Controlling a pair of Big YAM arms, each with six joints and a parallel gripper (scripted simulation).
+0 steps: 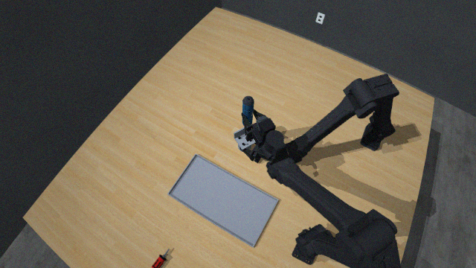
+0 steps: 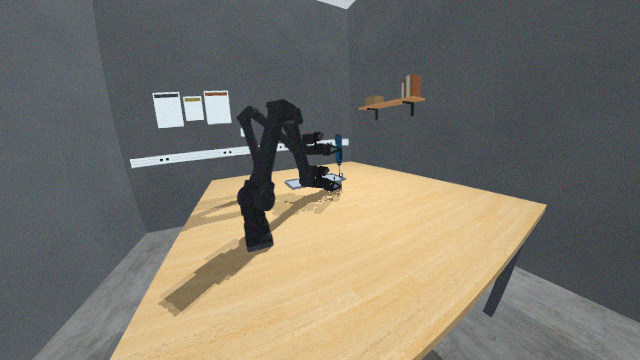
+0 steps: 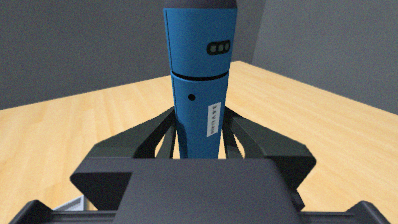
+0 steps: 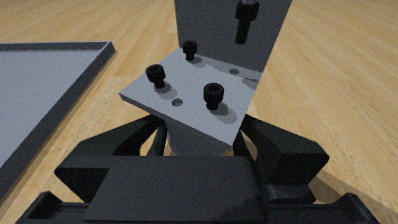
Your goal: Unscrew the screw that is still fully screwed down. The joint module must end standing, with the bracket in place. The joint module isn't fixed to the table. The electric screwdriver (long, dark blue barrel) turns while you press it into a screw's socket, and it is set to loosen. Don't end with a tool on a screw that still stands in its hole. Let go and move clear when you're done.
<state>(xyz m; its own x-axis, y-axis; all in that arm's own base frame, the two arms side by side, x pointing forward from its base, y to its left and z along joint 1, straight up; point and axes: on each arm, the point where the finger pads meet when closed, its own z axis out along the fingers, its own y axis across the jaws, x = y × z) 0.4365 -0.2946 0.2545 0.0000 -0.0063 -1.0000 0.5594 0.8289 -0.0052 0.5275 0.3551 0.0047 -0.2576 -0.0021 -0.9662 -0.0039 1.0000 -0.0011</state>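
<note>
My right hand is 10 mm below the joint module. From my right hand the other things lie so: grey bracket (50 mm above); grey tray (250 mm to the left, 80 mm behind, 20 mm below).
</note>
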